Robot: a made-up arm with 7 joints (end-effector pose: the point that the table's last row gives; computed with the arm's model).
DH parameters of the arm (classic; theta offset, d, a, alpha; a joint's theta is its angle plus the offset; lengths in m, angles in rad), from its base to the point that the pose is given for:
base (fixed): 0 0 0 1.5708
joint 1: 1.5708 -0.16 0 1.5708
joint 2: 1.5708 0 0 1.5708
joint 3: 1.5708 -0.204 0 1.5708
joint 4: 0 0 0 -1.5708
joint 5: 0 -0.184 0 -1.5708
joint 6: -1.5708 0 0 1.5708
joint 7: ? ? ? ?
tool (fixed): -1.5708 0 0 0
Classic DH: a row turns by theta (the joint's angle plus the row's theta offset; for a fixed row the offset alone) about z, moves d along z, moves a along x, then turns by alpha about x.
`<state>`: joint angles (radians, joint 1 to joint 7).
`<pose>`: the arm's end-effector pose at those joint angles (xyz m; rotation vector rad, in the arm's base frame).
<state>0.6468 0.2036 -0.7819 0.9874 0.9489 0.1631 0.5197</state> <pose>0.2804 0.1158 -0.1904 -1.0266 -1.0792 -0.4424</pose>
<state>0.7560 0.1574 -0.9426 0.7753 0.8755 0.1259 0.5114</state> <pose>0.2935 0.1097 -0.2010 -0.8411 -1.0007 -0.5780</pose>
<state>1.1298 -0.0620 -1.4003 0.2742 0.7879 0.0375 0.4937</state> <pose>0.3449 0.0874 -0.1534 -0.3290 -0.9880 -0.9931</pose>
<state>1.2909 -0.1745 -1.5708 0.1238 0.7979 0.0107 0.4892</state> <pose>0.3621 0.0705 -0.1041 -0.1265 -1.0710 -1.1367</pose>
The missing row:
joint 7: 1.5708 0 0 1.5708
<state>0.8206 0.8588 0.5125 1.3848 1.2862 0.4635 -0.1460</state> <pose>0.1721 0.3981 0.0550 -0.4241 -2.1548 0.7407</pose>
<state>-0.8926 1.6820 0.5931 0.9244 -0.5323 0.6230 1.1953</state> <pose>0.1672 0.4638 -0.0217 0.7814 0.5991 -0.5400</pose>
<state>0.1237 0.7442 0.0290 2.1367 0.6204 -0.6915 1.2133</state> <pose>0.1632 0.2347 -0.0547 -0.5350 -2.1975 -2.0247</pose>
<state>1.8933 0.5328 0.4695 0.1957 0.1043 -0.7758 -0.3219</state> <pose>0.2962 0.3692 0.1326 0.3197 -2.6461 1.5225</pose>
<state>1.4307 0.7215 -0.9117 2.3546 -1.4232 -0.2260 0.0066</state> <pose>0.1336 0.1316 0.0618 -1.4404 1.2738 0.9248</pose>
